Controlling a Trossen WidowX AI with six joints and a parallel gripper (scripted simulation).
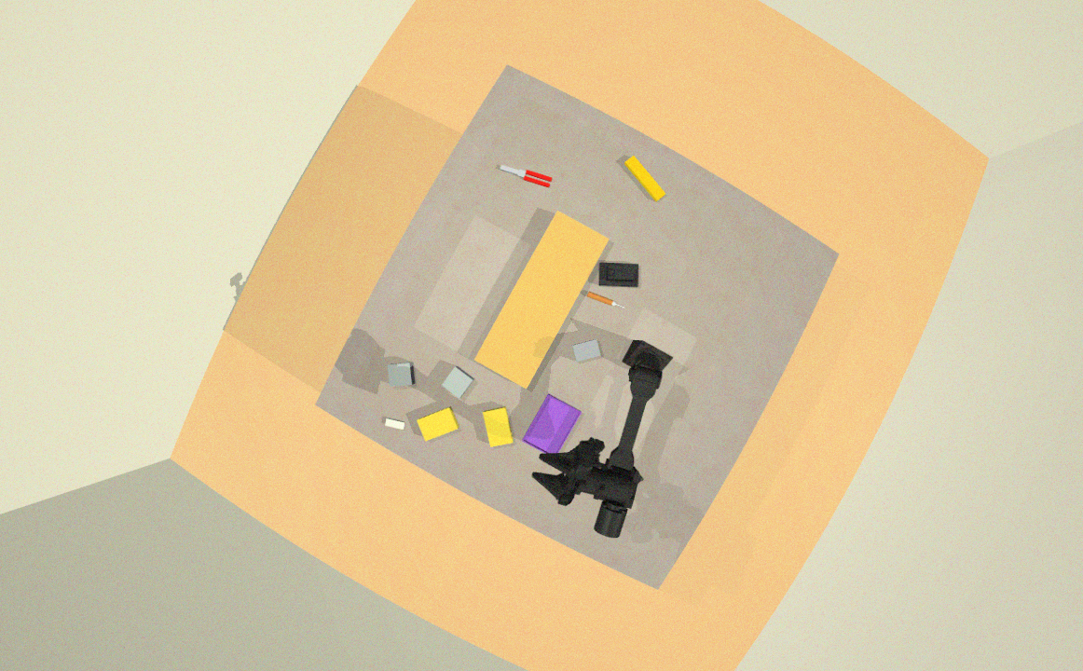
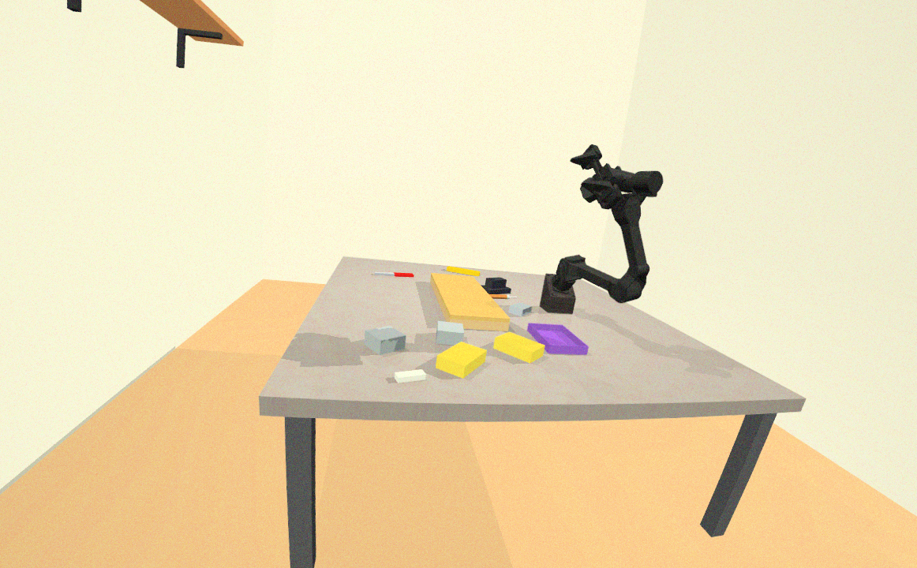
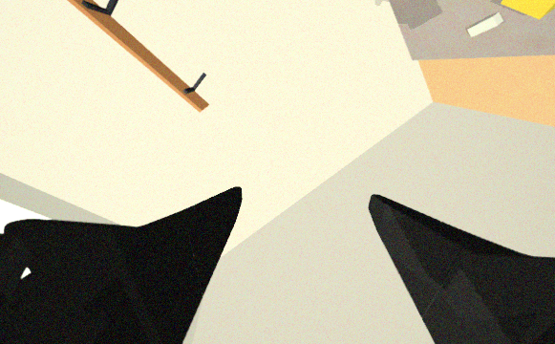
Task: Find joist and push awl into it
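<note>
Right now my gripper tip is 510 mm to the left of the stud finder, 430 mm above it and 90 mm short of it. The rest, counted from my gripper tip: awl: 470 mm below, 430 mm to the right, 50 mm ahead; then purple tray: 460 mm below, 40 mm behind, 20 mm to the right; then white piece: 470 mm below, 350 mm ahead, 280 mm to the left.
</note>
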